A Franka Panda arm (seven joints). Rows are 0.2 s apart.
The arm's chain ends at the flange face. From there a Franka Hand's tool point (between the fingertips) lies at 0.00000 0.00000 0.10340 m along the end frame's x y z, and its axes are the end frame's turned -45 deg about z.
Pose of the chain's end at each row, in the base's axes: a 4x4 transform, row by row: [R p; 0 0 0 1], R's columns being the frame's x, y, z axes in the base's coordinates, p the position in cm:
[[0.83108 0.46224 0.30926 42.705], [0.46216 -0.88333 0.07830 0.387], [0.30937 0.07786 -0.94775 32.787], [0 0 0 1]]
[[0.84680 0.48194 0.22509 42.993], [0.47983 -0.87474 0.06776 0.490], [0.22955 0.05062 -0.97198 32.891], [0 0 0 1]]
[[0.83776 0.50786 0.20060 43.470], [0.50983 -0.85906 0.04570 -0.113], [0.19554 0.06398 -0.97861 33.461], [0 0 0 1]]
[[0.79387 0.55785 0.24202 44.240], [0.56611 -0.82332 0.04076 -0.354], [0.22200 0.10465 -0.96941 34.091], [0 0 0 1]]
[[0.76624 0.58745 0.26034 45.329], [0.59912 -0.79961 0.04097 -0.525], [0.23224 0.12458 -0.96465 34.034], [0 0 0 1]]
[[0.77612 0.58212 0.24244 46.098], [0.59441 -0.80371 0.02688 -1.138], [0.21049 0.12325 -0.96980 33.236], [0 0 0 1]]
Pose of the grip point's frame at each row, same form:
[[0.26081 0.91452 0.30926 45.903], [0.95141 -0.29781 0.07830 1.197], [0.16370 0.27381 -0.94775 22.987], [0 0 0 1]]
[[0.25799 0.93956 0.22509 45.320], [0.95783 -0.27924 0.06776 1.191], [0.12652 0.19811 -0.97198 22.841], [0 0 0 1]]
[[0.23327 0.95150 0.20060 45.544], [0.96795 -0.24694 0.04570 0.360], [0.09303 0.18351 -0.97861 23.342], [0 0 0 1]]
[[0.16689 0.95581 0.24202 46.742], [0.98248 -0.18187 0.04076 0.067], [0.08298 0.23098 -0.96941 24.067], [0 0 0 1]]
[[0.12642 0.95720 0.26034 48.021], [0.98905 -0.14177 0.04097 -0.101], [0.07613 0.25231 -0.96465 24.060], [0 0 0 1]]
[[0.13718 0.96042 0.24244 48.605], [0.98862 -0.14800 0.02688 -0.860], [0.06169 0.23599 -0.96980 23.208], [0 0 0 1]]

